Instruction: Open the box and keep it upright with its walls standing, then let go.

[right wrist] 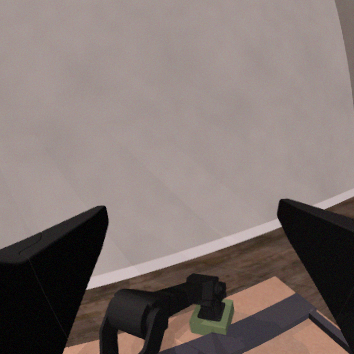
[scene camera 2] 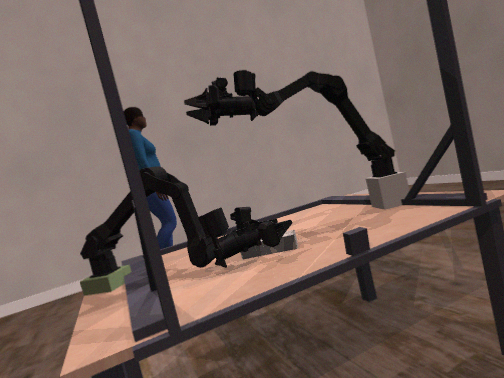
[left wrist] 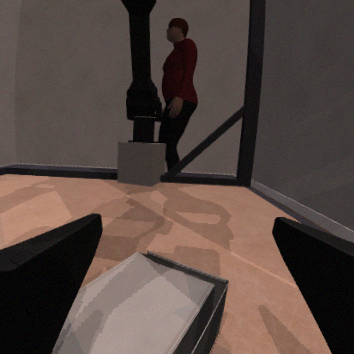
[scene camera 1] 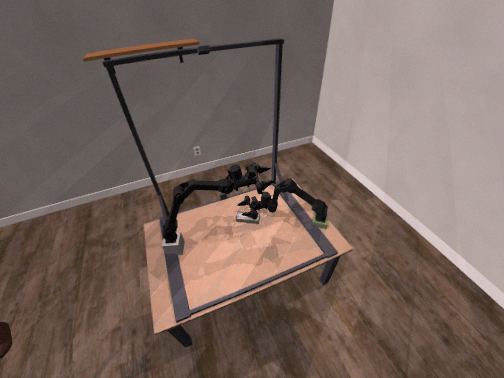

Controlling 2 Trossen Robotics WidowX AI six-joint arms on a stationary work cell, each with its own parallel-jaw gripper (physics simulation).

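Seen in the pictures: left gripper, fingertip midpoint: (scene camera 2: 284, 220) (left wrist: 189, 224) (scene camera 1: 239, 209); right gripper, fingertip midpoint: (right wrist: 193, 210) (scene camera 2: 185, 108) (scene camera 1: 272, 174); left arm's base, link origin: (right wrist: 211, 310) (scene camera 2: 105, 272) (scene camera 1: 320, 218); right arm's base, link origin: (scene camera 2: 384, 175) (scene camera 1: 171, 238).
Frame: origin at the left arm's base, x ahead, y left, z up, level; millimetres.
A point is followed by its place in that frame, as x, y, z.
Observation:
A small grey box (scene camera 1: 241, 218) @(527, 134, -7) (scene camera 2: 288, 241) @(554, 77, -18) (left wrist: 140, 305) @(529, 109, -6) lies flat on the table (scene camera 1: 215, 280) @(539, 584, -44) (scene camera 2: 295, 275) @(597, -126, -44). In the left wrist view its pale top panel covers most of the box, with darker walls along the far and right edges; its near end is cut off. My left gripper (scene camera 1: 242, 209) @(551, 97, 37) (scene camera 2: 286, 230) @(551, 97, 37) (left wrist: 189, 224) @(551, 97, 37) is open and empty, low over the box, with the box below and between its spread fingers in its wrist view. My right gripper (scene camera 1: 270, 176) @(321, 141, 430) (scene camera 2: 186, 108) @(321, 141, 430) (right wrist: 193, 210) @(321, 141, 430) is open and empty, high above the table and away from the box.
The left arm stands on a green base (scene camera 1: 320, 224) @(-3, 50, -7) (scene camera 2: 107, 281) @(45, -50, -13), the right arm on a pale grey base (scene camera 1: 172, 245) @(837, 498, 64) (scene camera 2: 388, 190) @(865, 403, 18) (left wrist: 142, 165) @(831, 417, 8). A dark frame (scene camera 1: 277, 100) @(391, -294, 664) (scene camera 2: 452, 75) @(1061, 213, 317) rises around the table. A person in blue (scene camera 2: 143, 147) and one in red (left wrist: 181, 70) stand beyond the table.

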